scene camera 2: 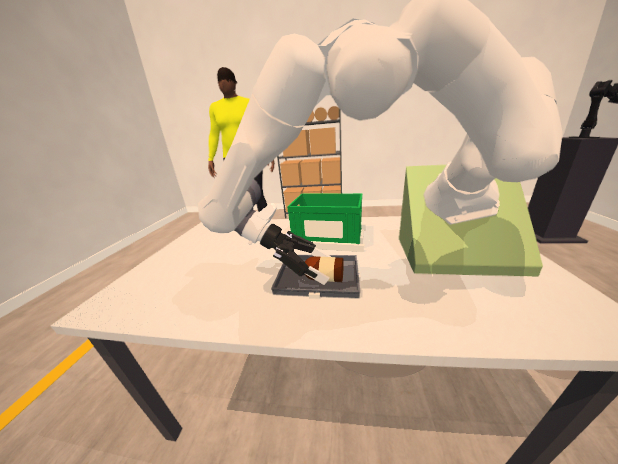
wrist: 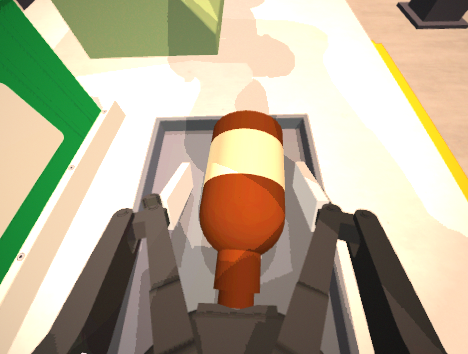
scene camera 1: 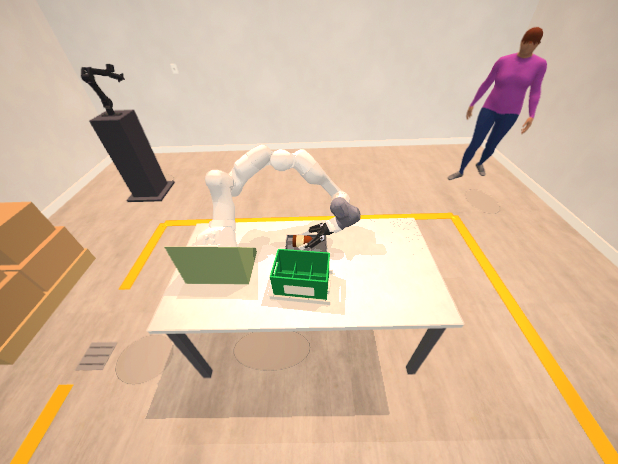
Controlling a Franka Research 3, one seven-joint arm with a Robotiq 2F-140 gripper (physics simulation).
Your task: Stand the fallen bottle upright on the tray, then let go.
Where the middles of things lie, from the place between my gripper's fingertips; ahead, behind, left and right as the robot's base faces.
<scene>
The brown bottle [wrist: 242,213] is 30 mm ahead of my hand and 10 mm above it.
</scene>
